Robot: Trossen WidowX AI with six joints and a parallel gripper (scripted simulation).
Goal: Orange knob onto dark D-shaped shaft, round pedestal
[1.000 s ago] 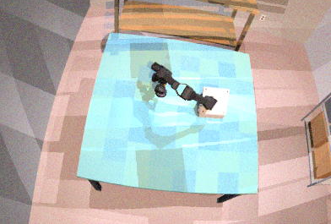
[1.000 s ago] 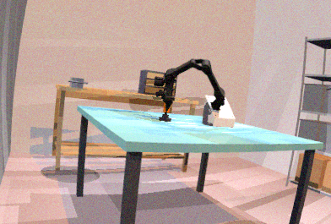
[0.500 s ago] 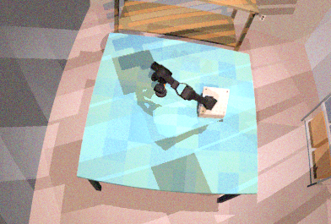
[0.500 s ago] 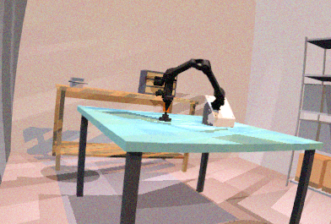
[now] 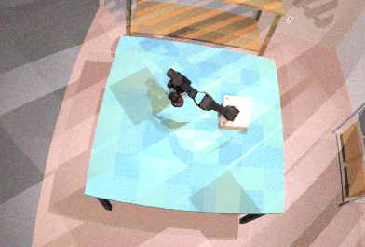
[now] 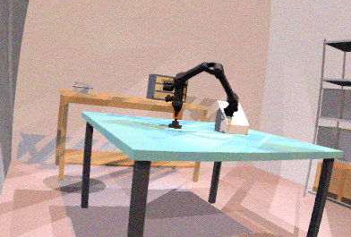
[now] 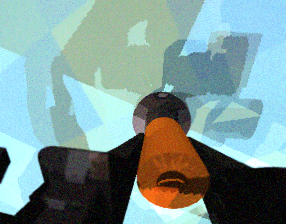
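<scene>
My gripper tip is now 20 mm below the orange knob. Round my gripper tip: round dark pedestal 40 mm below.
</scene>
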